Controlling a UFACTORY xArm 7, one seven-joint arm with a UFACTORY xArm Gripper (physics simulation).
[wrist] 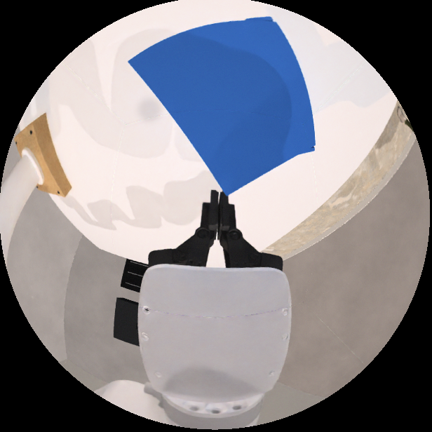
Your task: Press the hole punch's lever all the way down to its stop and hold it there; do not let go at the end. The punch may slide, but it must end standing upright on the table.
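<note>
The hole punch [235, 95] shows as a large plain blue shape, seen from above, in the upper middle of the wrist view. Its lever cannot be told apart from its body, and how far down the lever stands cannot be seen. Small blue edges stick out at its top and right corners. My gripper [217, 199] is shut and empty. Its fingertips are at the punch's nearest corner, and the right fingertip overlaps that corner in the view. Whether they touch is unclear.
The white table top [150, 180] carries soft shadows. Its stone-patterned edge [345, 200] curves along the right. A wooden plate [52, 170] with a white round arm base stands at the far left. Black boxes [126, 320] show beyond the table at lower left.
</note>
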